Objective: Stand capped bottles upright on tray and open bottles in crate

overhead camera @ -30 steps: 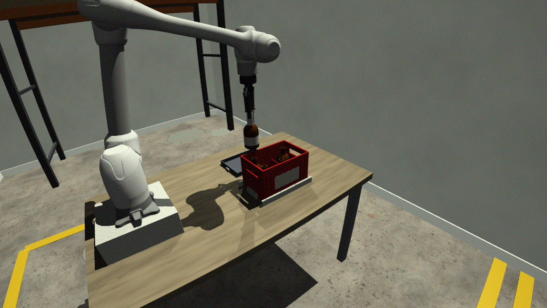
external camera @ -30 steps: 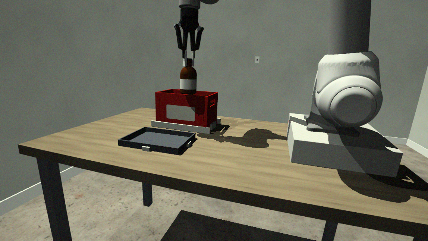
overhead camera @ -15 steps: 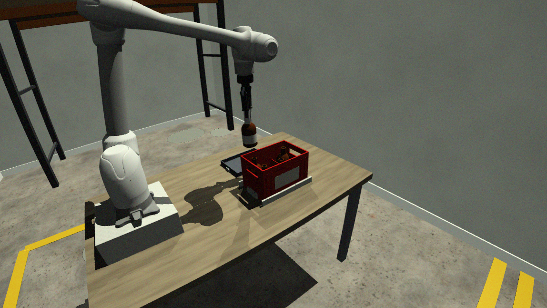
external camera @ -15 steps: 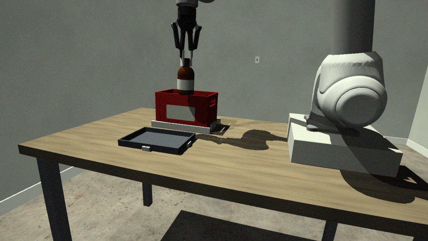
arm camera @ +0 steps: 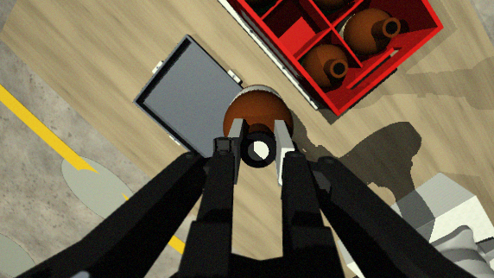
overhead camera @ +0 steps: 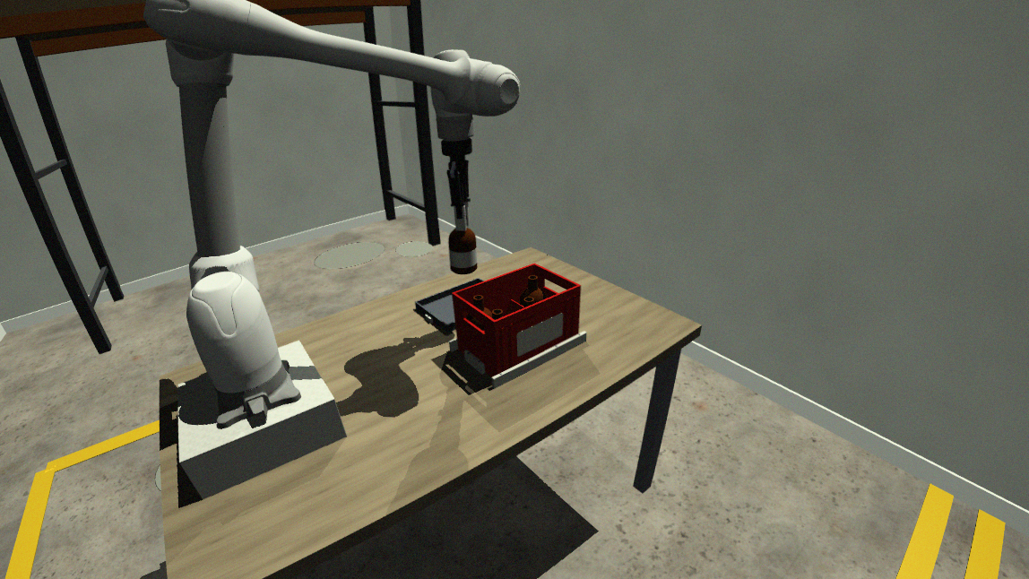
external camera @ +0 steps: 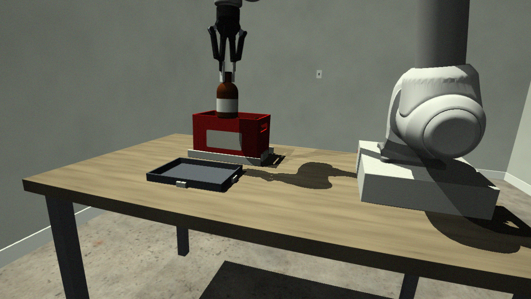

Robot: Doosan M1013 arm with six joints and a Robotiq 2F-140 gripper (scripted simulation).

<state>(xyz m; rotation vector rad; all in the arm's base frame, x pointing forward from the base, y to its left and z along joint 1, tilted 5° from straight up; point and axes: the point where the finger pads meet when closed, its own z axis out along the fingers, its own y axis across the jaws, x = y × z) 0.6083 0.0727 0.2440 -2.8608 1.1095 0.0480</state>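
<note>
My hand is 7 cm above the brown capped bottle. From my hand the other things lie so: red crate (5 cm ahead, 16 cm to the right, 26 cm below); dark tray (5 cm ahead, 12 cm to the left, 33 cm below).
</note>
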